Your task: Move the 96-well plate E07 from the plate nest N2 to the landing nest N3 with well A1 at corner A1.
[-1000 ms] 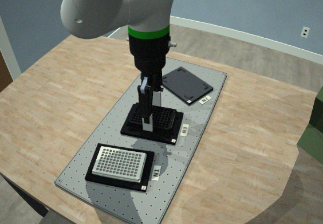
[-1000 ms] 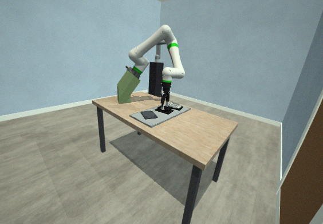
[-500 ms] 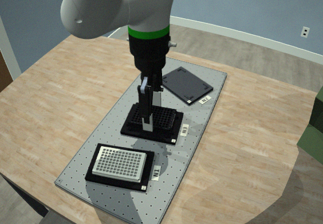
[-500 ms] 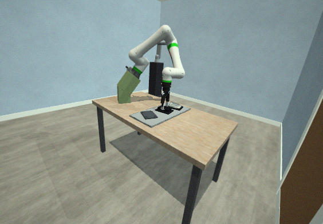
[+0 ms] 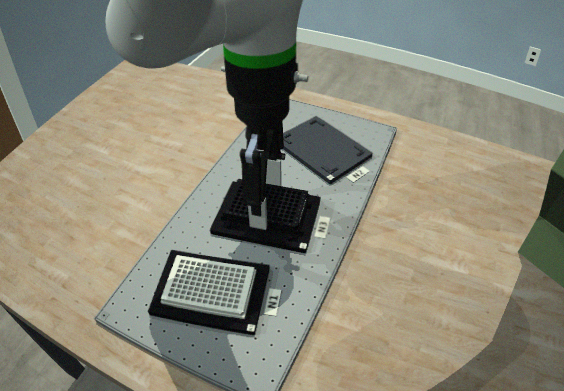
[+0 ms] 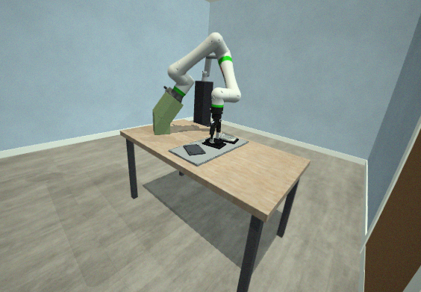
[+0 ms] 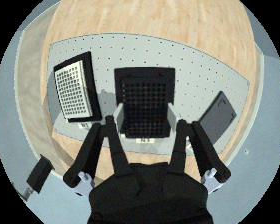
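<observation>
My hand is 50 mm above the black landing nest N3. Round my hand: label N3 (90 mm behind, 50 mm below, 20 mm to the right); white plate E01 (170 mm to the left, 40 mm below, 10 mm ahead); black 96-well plate E07 (20 mm below).
</observation>
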